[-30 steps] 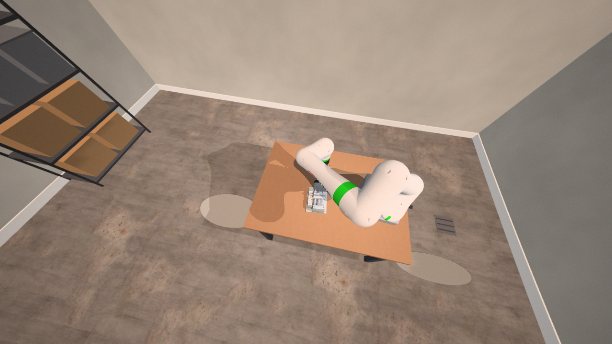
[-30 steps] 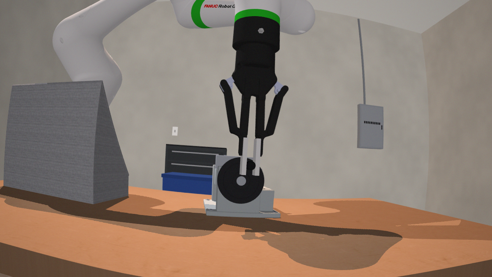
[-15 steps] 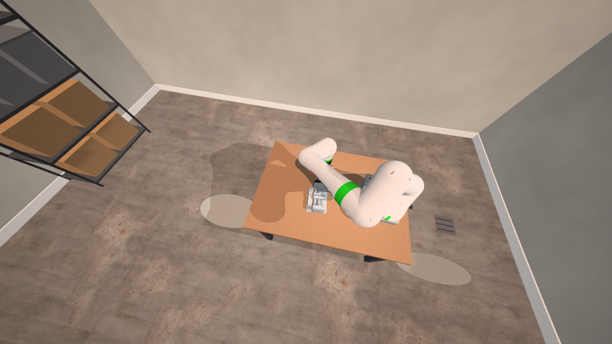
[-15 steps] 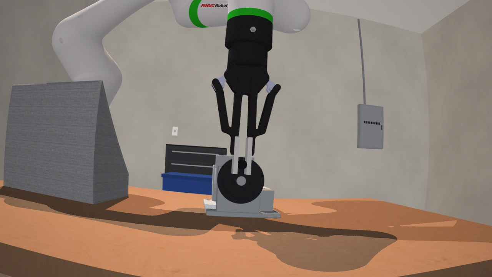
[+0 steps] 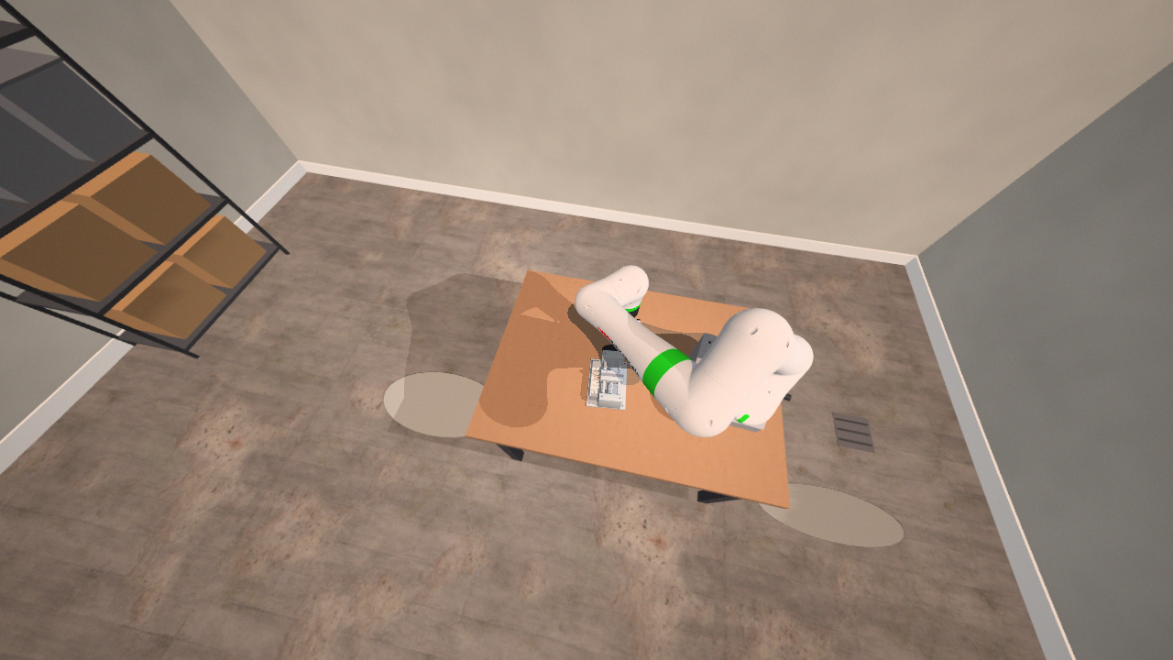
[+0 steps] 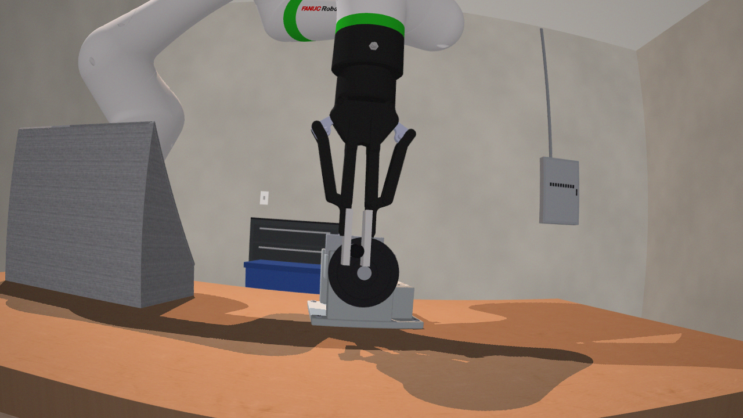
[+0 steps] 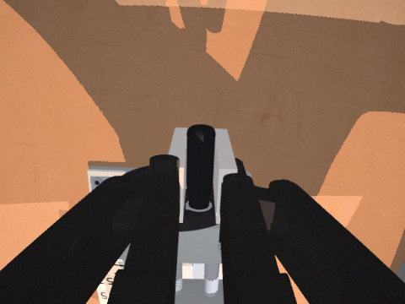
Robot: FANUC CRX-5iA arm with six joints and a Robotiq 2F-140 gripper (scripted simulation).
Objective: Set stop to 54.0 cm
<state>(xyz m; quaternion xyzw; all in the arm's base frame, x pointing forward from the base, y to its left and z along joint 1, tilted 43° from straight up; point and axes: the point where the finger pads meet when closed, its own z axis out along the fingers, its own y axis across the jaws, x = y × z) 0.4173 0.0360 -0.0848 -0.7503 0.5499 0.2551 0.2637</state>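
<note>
Now: hand 15 cm to the right of the sliding stop block, 3 cm above it and 1 cm past it. Round my hand: black handwheel (2 cm to the left, 2 cm below); then black crank knob (2 cm below).
</note>
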